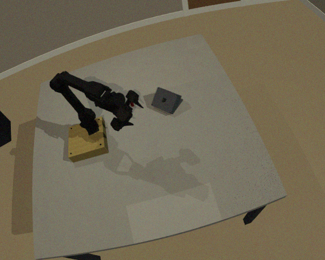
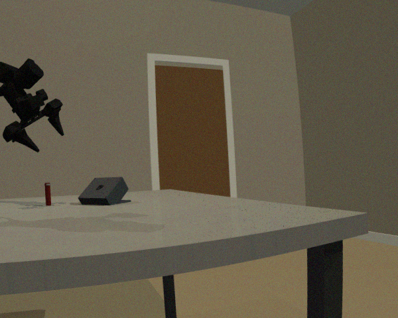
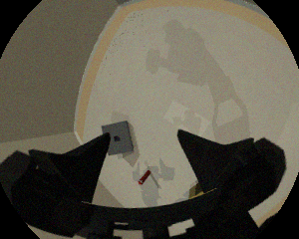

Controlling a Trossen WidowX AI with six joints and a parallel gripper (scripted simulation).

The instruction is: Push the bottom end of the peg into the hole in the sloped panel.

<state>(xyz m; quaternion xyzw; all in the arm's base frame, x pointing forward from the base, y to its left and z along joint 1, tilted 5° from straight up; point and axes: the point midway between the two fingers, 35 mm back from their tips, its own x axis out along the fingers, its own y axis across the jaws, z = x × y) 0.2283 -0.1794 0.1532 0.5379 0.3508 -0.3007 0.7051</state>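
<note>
Right now the peg is 240 mm to the left of my gripper tip, 140 mm below it and 10 mm ahead of it. From my gripper tip the other things lie so: sloped panel (190 mm ahead, 160 mm below, 140 mm to the left).
</note>
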